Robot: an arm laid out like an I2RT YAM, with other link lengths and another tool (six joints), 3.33 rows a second.
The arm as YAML. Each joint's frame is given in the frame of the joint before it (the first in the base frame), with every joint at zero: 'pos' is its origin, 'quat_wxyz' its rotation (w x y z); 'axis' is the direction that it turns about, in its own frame. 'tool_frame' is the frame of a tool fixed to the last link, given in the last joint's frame.
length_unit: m
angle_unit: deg
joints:
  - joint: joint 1
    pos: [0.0, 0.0, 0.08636]
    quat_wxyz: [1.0, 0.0, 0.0, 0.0]
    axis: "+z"
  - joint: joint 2
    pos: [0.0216, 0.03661, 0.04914]
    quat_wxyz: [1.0, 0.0, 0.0, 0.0]
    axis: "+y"
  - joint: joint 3
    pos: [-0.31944, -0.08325, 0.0]
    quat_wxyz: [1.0, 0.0, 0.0, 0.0]
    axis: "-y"
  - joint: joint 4
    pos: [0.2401, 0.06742, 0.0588]
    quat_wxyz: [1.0, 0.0, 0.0, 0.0]
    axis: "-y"
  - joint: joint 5
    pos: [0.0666, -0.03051, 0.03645]
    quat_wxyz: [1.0, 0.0, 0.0, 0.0]
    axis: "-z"
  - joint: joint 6
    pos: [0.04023, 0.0, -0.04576]
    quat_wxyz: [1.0, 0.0, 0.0, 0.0]
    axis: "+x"
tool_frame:
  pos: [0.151, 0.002, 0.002]
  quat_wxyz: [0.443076, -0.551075, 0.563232, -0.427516]
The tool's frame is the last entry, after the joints.
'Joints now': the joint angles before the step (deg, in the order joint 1, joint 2, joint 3, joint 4, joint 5, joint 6). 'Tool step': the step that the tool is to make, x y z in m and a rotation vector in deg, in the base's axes. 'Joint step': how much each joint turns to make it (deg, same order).
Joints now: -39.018, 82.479, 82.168, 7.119, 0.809, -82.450
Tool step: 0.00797, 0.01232, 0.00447, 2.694, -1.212, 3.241
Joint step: 0.966, 0.047, 1.857, -2.532, -1.940, 3.099
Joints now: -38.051, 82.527, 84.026, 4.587, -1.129, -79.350
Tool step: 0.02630, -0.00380, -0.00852, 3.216, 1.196, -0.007
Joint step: 2.544, 4.150, 4.688, -3.429, 2.692, 1.647
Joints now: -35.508, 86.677, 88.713, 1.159, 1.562, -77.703
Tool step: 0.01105, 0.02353, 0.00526, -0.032, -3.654, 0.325
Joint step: 4.708, -1.072, -2.916, 4.816, 4.528, 1.611
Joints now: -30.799, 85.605, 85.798, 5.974, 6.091, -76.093
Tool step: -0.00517, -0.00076, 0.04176, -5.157, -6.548, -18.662
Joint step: 9.786, 3.646, 3.833, 10.950, 27.495, -7.926
